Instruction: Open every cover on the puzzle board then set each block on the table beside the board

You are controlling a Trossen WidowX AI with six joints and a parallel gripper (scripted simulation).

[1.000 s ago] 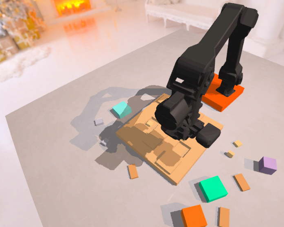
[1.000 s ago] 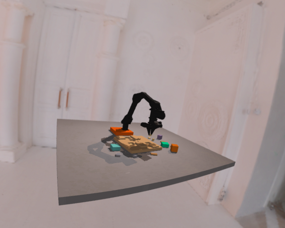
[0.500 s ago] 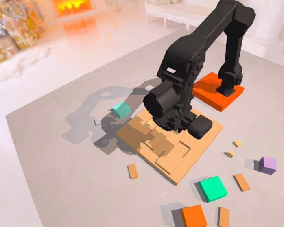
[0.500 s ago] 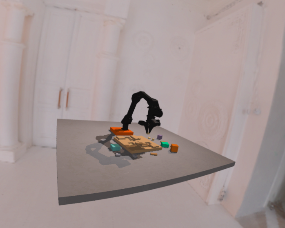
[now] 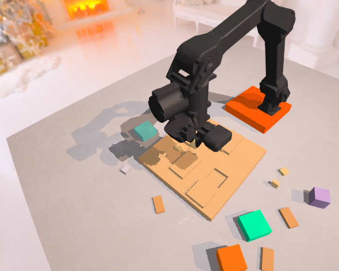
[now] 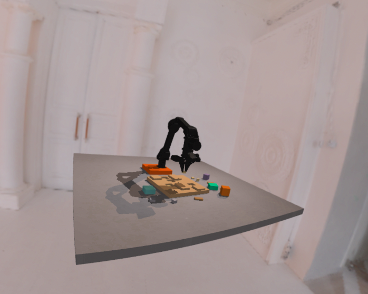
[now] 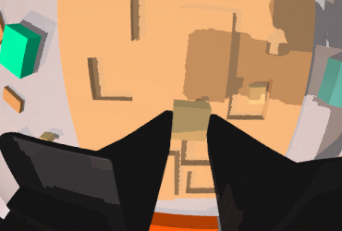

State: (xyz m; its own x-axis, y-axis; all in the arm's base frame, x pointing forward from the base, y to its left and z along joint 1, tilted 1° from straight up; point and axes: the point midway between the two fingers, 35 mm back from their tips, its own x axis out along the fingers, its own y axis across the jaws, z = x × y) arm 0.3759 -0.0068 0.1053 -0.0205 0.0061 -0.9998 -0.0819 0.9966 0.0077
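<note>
Right now my gripper tip is 40 mm short of the cyan block, 230 mm to the left of it and 100 mm above it. Also, from my gripper tip: orange block 120 mm ahead, 260 mm to the left, 90 mm below; then purple cube 180 mm behind, 310 mm to the left, 90 mm below; then green block 10 mm ahead, 240 mm to the left, 100 mm below.
</note>
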